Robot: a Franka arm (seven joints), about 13 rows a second.
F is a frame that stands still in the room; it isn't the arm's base.
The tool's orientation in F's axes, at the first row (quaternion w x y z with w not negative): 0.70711 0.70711 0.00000 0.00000
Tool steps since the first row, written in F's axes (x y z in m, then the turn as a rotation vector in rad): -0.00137 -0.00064 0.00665 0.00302 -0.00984 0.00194; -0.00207 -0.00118 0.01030 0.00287 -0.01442 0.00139; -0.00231 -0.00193 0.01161 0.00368 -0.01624 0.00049; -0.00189 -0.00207 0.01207 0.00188 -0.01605 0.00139; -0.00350 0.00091 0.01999 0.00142 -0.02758 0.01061; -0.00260 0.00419 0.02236 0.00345 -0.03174 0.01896; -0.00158 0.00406 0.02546 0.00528 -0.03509 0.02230; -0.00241 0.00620 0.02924 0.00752 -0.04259 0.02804; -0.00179 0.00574 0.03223 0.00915 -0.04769 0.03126; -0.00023 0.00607 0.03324 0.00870 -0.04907 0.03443; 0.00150 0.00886 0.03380 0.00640 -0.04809 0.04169
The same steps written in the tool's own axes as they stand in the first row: -0.00137 0.00665 0.00064 0.00302 0.00194 0.00984; -0.00207 0.01030 0.00118 0.00287 0.00139 0.01442; -0.00231 0.01161 0.00193 0.00368 0.00049 0.01624; -0.00189 0.01207 0.00207 0.00188 0.00139 0.01605; -0.00350 0.01999 -0.00091 0.00142 0.01061 0.02758; -0.00260 0.02236 -0.00419 0.00345 0.01896 0.03174; -0.00158 0.02546 -0.00406 0.00528 0.02230 0.03509; -0.00241 0.02924 -0.00620 0.00752 0.02804 0.04259; -0.00179 0.03223 -0.00574 0.00915 0.03126 0.04769; -0.00023 0.03324 -0.00607 0.00870 0.03443 0.04907; 0.00150 0.03380 -0.00886 0.00640 0.04169 0.04809
